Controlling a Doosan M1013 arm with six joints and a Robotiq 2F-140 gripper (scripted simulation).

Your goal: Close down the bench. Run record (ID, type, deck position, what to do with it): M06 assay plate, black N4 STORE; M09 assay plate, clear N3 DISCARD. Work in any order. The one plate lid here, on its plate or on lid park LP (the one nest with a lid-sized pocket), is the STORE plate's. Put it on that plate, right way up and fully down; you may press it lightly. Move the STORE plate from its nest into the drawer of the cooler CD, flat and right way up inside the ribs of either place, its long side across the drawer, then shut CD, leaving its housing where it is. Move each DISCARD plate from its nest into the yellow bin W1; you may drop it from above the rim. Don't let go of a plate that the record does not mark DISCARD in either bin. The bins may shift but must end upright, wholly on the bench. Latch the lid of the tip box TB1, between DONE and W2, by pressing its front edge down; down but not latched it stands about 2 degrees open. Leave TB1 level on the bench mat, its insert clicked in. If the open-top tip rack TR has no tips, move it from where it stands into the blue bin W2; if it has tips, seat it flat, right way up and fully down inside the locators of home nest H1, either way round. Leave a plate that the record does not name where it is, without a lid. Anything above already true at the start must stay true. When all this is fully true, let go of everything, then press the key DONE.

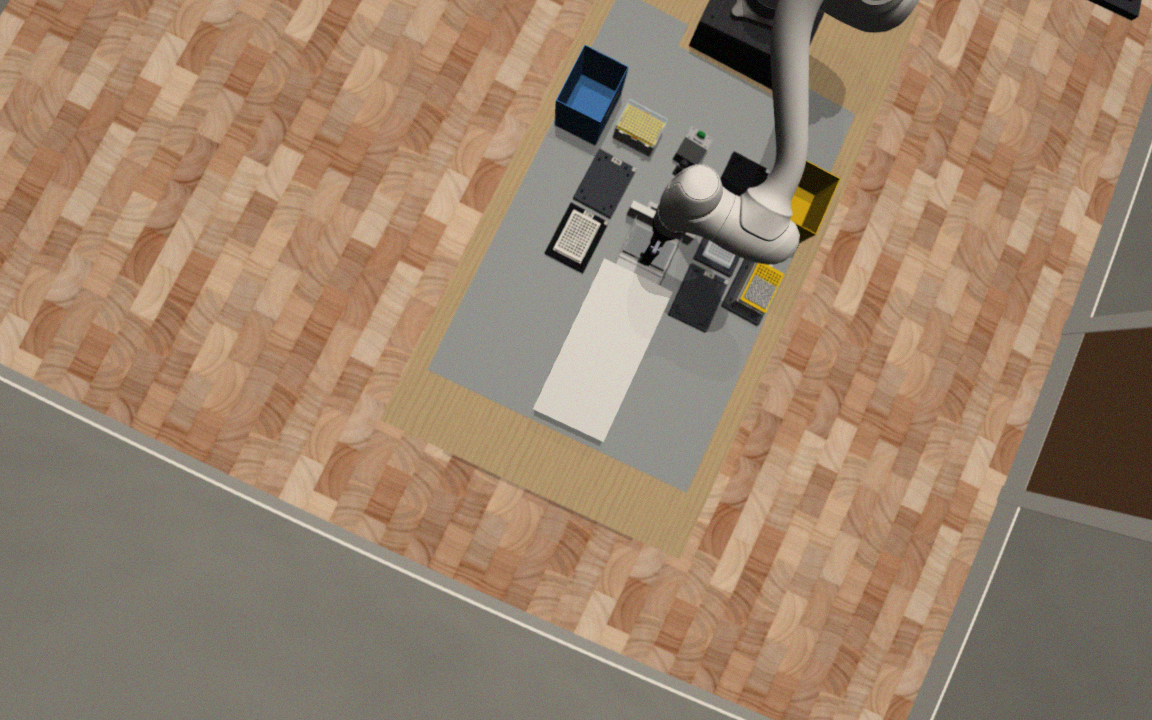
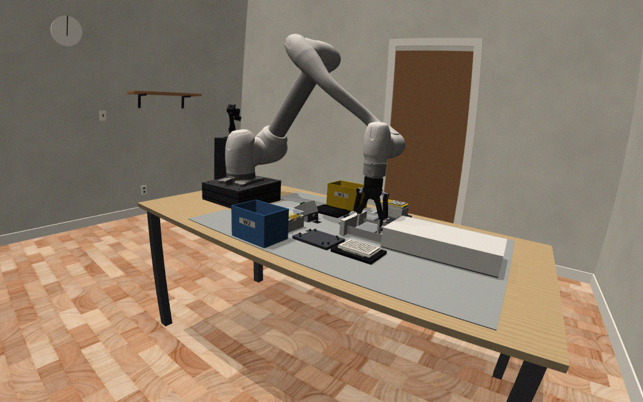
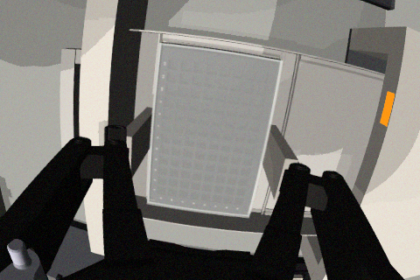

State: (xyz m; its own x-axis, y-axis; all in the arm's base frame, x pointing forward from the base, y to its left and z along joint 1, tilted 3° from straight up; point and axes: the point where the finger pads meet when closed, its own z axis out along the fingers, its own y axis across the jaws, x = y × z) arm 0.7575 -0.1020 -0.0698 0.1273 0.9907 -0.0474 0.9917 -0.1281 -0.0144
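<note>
Right now my hand is 10 mm above the grey plate lid. The rest, counted from my hand: nest N3: 200 mm to the left, 90 mm behind, 40 mm below; then white plate: 200 mm to the right, 40 mm ahead, 20 mm below; then nest N1: 180 mm to the left, 90 mm ahead, 40 mm below.
</note>
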